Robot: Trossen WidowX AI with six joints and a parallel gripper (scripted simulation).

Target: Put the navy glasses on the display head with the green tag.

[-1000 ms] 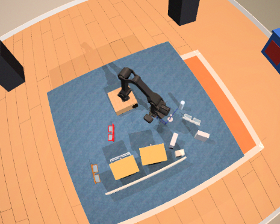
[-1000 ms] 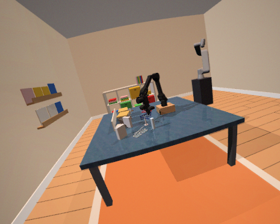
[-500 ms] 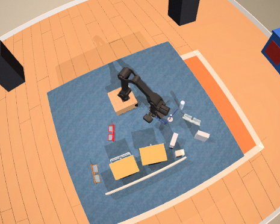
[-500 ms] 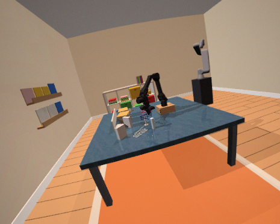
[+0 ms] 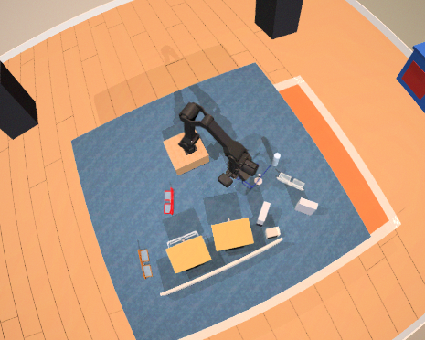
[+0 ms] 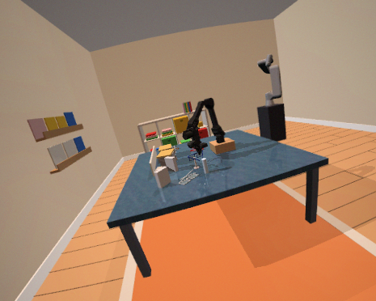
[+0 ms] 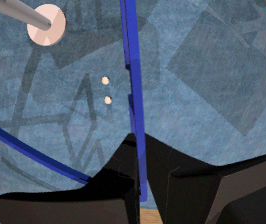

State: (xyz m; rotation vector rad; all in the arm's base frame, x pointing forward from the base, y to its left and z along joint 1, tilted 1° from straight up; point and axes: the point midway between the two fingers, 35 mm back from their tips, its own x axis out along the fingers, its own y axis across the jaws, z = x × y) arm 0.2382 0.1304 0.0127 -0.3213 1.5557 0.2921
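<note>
Right now the small stand is 100 mm to the left of my gripper tip, 60 mm ahead of it and 40 mm below it.
</note>
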